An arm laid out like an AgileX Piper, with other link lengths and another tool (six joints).
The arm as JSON. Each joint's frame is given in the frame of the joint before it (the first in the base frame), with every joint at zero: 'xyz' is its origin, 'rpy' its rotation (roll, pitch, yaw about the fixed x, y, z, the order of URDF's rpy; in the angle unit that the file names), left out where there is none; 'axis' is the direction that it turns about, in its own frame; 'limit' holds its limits. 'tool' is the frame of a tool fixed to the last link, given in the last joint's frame.
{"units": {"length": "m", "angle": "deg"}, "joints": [
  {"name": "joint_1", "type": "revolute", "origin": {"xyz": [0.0, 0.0, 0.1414]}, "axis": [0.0, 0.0, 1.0], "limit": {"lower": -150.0, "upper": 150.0}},
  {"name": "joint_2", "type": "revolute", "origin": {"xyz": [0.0, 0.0, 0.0]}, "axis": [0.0, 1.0, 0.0], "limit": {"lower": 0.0, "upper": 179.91}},
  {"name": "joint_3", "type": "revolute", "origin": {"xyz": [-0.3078, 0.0, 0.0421]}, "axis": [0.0, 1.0, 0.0], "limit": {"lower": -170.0, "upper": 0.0}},
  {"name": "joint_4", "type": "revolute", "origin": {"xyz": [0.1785, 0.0, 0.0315]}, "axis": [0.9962, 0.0, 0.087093], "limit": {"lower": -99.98, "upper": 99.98}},
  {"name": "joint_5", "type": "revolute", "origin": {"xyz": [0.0, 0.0, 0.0]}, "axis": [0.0, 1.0, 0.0], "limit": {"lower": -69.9, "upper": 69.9}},
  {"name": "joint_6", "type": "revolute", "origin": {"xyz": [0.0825, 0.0, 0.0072]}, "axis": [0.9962, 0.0, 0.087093], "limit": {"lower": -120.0, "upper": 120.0}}
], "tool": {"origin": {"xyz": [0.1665, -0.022, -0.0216], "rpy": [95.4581, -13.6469, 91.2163]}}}
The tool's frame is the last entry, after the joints.
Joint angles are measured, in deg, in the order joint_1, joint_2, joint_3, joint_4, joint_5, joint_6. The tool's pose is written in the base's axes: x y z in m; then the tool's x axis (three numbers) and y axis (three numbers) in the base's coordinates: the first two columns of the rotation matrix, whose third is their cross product. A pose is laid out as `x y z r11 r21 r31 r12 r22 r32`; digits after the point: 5 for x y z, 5 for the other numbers.
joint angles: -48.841, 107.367, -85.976, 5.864, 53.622, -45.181
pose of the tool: 0.23771 -0.30224 0.14854 0.35602 0.92981 -0.09332 0.92685 -0.33861 0.16216
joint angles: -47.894, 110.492, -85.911, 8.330, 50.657, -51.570
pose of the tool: 0.25821 -0.30557 0.13157 0.26057 0.96068 -0.09591 0.95551 -0.24239 0.16807
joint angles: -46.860, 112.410, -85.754, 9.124, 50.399, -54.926
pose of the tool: 0.26661 -0.30082 0.11839 0.19319 0.97728 -0.08723 0.97312 -0.17949 0.14432
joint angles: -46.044, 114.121, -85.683, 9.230, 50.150, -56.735
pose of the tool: 0.27163 -0.29772 0.10673 0.14940 0.98553 -0.08002 0.98280 -0.13913 0.12142
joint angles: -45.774, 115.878, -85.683, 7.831, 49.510, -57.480
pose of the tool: 0.27086 -0.30144 0.09552 0.12138 0.98855 -0.08967 0.98940 -0.11324 0.09086
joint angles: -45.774, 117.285, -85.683, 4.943, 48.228, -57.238
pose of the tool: 0.26679 -0.31154 0.08784 0.10220 0.98715 -0.12284 0.99363 -0.09541 0.05991
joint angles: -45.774, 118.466, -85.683, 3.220, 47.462, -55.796
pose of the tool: 0.26369 -0.31650 0.08072 0.11075 0.98488 -0.13319 0.99353 -0.10630 0.04007
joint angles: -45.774, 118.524, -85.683, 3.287, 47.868, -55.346
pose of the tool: 0.26245 -0.31478 0.07977 0.11795 0.98506 -0.12546 0.99280 -0.11435 0.03560
